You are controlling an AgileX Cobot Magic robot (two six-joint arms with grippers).
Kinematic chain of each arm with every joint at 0, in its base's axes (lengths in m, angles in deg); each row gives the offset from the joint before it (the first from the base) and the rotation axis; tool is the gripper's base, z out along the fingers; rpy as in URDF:
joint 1: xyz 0 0 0.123 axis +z
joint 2: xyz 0 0 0 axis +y
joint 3: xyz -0.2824 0 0.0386 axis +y
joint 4: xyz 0.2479 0 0.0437 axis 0.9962 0 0.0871
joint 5: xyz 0 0 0 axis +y
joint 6: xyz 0.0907 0 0.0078 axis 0.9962 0 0.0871
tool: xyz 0 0 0 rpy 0 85 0
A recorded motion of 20 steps. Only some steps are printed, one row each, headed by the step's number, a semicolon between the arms.
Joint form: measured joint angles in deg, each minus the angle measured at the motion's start. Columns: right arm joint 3, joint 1, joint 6, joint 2, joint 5, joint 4; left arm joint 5, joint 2, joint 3, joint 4, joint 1, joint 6.
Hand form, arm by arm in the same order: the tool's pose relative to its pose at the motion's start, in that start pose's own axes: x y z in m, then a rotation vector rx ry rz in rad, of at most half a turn. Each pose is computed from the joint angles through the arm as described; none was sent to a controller.
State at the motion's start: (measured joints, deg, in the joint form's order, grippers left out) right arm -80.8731 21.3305 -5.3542 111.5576 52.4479 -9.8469; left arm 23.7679 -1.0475 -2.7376 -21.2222 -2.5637 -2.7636
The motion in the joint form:
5: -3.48 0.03 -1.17 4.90 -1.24 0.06; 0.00 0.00 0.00 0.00 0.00 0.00
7: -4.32 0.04 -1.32 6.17 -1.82 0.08; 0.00 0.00 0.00 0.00 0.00 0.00
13: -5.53 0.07 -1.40 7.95 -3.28 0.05; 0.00 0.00 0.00 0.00 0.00 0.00
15: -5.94 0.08 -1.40 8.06 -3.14 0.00; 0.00 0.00 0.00 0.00 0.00 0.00
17: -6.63 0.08 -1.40 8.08 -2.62 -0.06; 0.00 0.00 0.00 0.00 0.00 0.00
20: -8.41 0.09 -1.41 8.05 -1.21 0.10; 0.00 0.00 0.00 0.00 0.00 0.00
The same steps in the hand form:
5: -0.0142 0.0007 0.0219 -0.0038 0.0023 -0.0236; 0.0000 0.0000 0.0000 0.0000 0.0000 0.0000
7: -0.0178 0.0010 0.0280 -0.0046 -0.0005 -0.0272; 0.0000 0.0000 0.0000 0.0000 0.0000 0.0000
13: -0.0238 0.0015 0.0366 -0.0038 -0.0163 -0.0306; 0.0000 0.0000 0.0000 0.0000 0.0000 0.0000
15: -0.0251 0.0011 0.0359 -0.0023 -0.0189 -0.0307; 0.0000 0.0000 0.0000 0.0000 0.0000 0.0000
17: -0.0270 0.0003 0.0336 0.0000 -0.0211 -0.0298; 0.0000 0.0000 0.0000 0.0000 0.0000 0.0000
20: -0.0316 -0.0016 0.0269 0.0019 -0.0275 -0.0242; 0.0000 0.0000 0.0000 0.0000 0.0000 0.0000

